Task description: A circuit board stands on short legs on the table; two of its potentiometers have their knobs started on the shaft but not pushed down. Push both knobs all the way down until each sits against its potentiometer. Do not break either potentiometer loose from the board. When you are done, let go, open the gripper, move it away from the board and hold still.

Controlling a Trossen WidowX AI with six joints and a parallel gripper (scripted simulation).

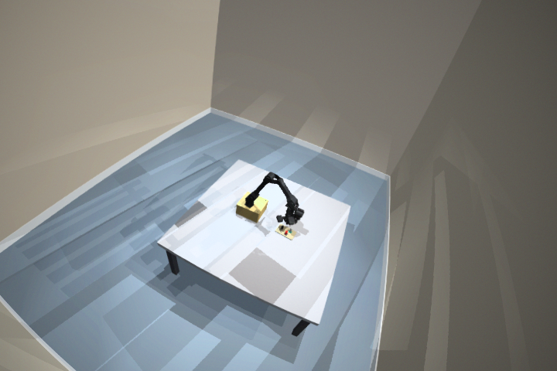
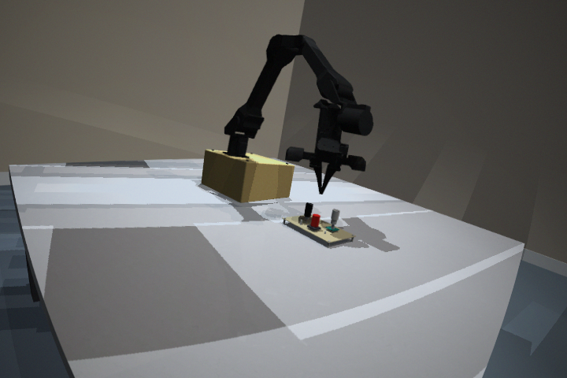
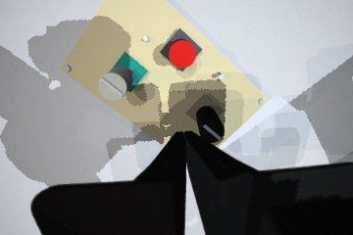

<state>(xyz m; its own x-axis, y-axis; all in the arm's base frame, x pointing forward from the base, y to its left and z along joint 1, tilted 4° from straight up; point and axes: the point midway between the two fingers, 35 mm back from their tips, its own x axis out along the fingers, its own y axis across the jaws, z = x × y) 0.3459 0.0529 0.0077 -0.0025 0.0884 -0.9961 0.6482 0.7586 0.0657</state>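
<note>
Now: gripper tip 20 mm past the black knob, 10 mm to the left of it and 50 mm above it. From my gripper tip the other things lie so: grey knob (50 mm ahead, 20 mm to the left, 40 mm below).
</note>
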